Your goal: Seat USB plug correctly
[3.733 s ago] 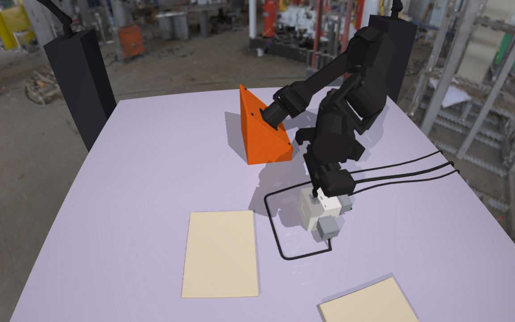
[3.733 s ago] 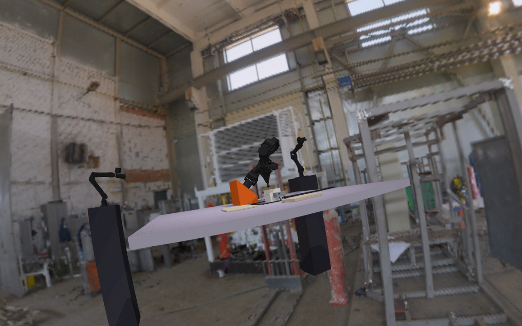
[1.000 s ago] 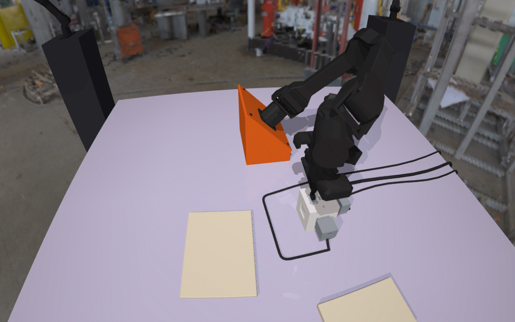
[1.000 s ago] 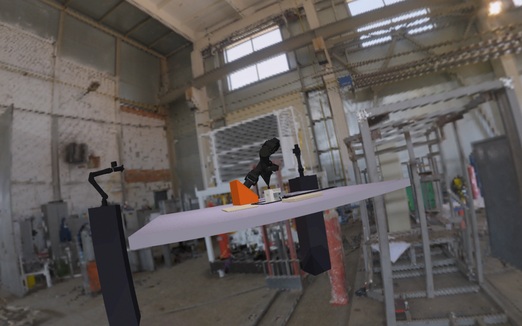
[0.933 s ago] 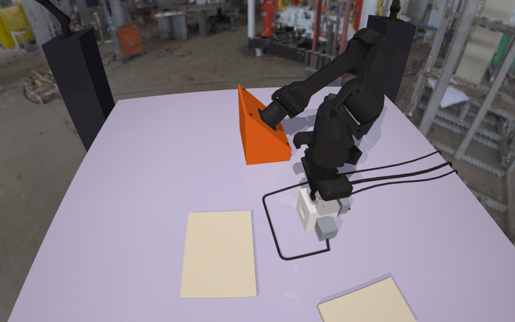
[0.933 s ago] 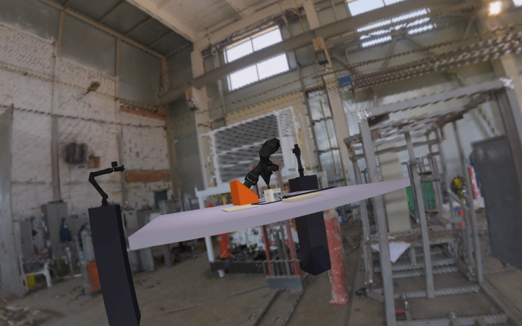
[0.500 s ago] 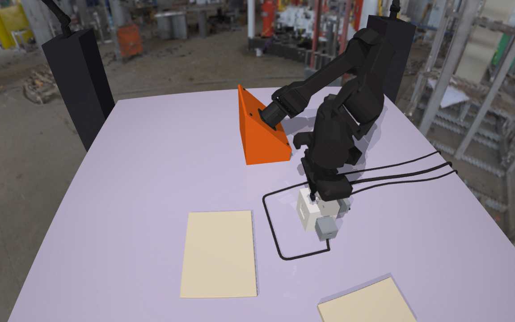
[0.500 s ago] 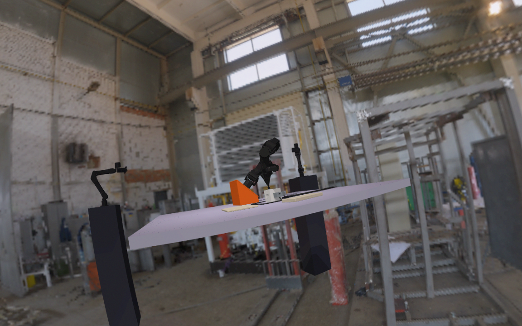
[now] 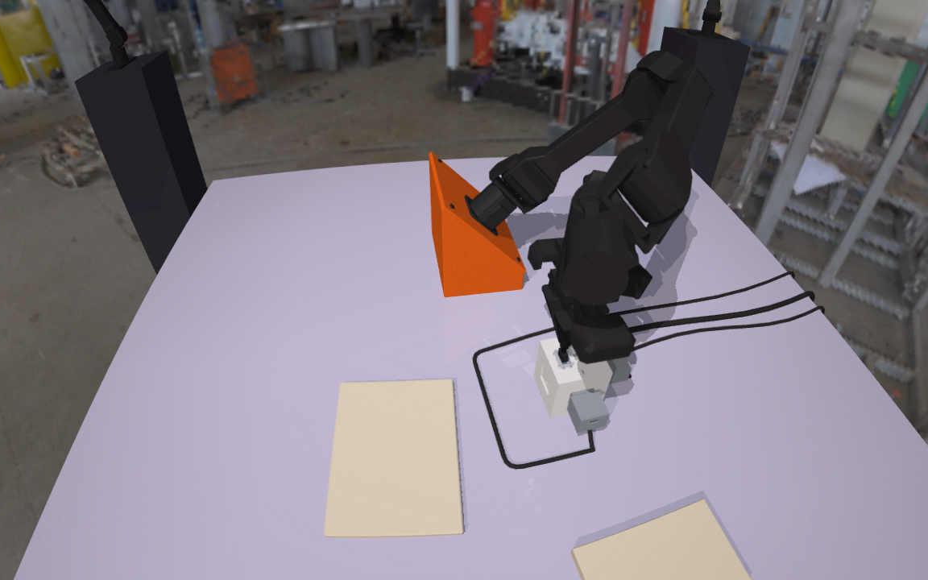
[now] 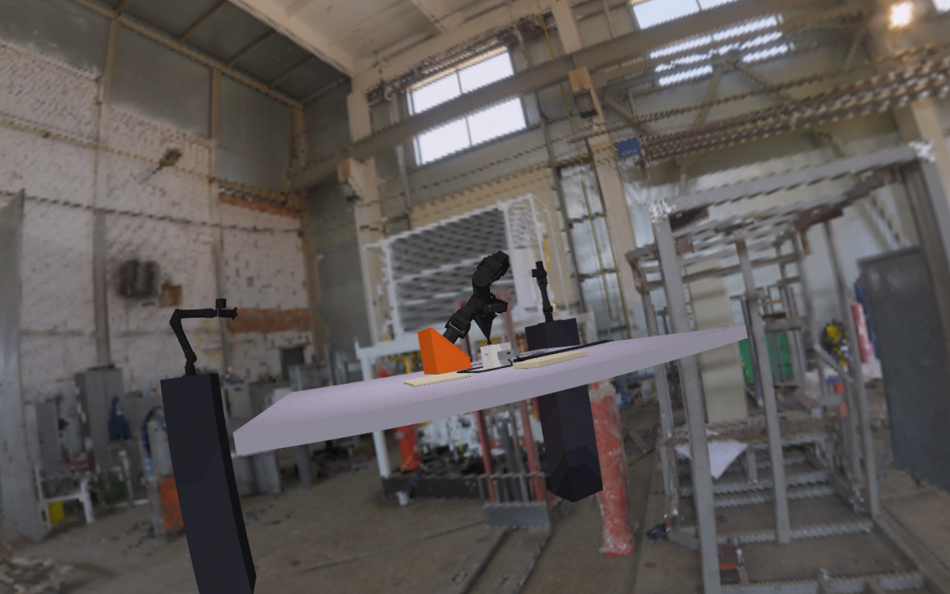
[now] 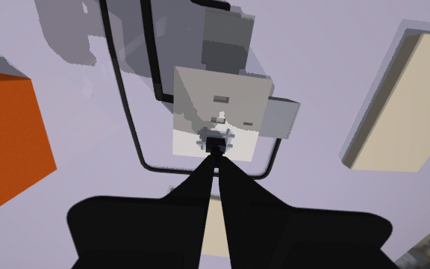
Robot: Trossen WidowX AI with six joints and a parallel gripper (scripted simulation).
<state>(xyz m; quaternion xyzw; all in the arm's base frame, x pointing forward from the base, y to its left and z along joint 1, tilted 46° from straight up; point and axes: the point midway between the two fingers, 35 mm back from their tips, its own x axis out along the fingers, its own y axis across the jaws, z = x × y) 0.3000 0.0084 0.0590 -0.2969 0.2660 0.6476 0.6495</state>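
Right now my gripper tip is 2 cm above the black USB plug. The rest, counted from my gripper tip: beige pad (23 cm to the right, 10 cm below, 6 cm ahead).
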